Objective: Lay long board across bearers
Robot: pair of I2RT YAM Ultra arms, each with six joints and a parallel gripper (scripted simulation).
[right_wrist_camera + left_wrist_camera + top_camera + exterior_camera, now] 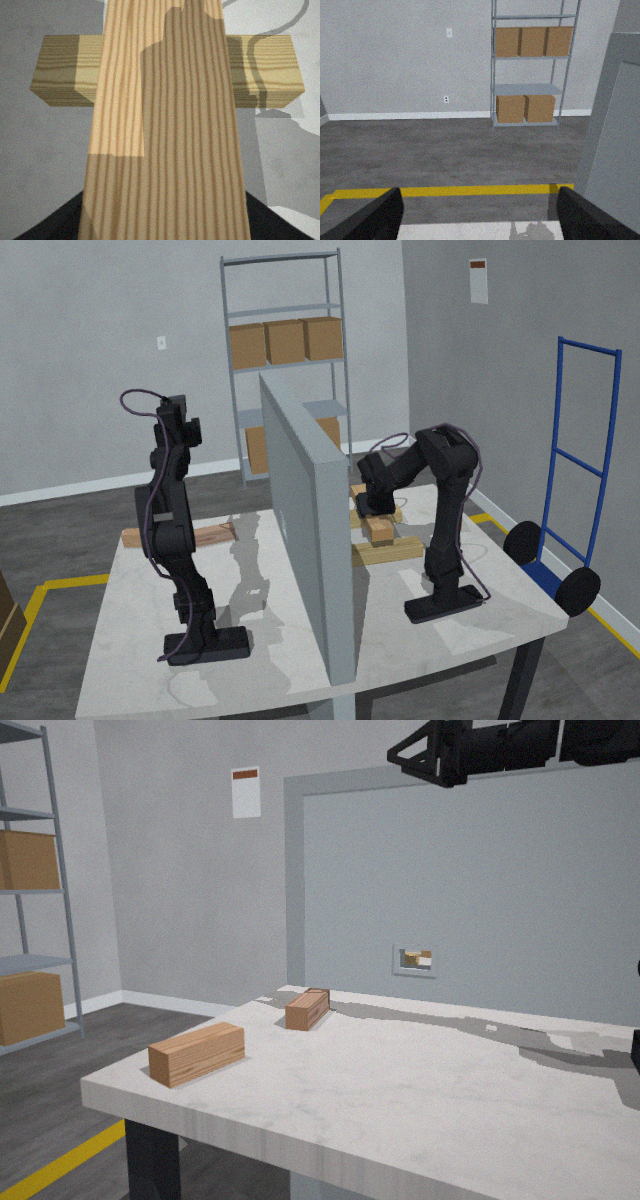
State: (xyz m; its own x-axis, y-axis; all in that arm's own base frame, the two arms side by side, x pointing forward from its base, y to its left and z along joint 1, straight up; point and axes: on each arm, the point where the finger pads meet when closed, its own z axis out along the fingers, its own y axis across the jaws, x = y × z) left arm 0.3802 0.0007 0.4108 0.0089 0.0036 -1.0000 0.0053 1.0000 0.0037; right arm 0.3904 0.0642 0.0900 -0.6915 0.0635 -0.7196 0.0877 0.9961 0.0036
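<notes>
My right hand is 2 cm short of the long board.
</notes>
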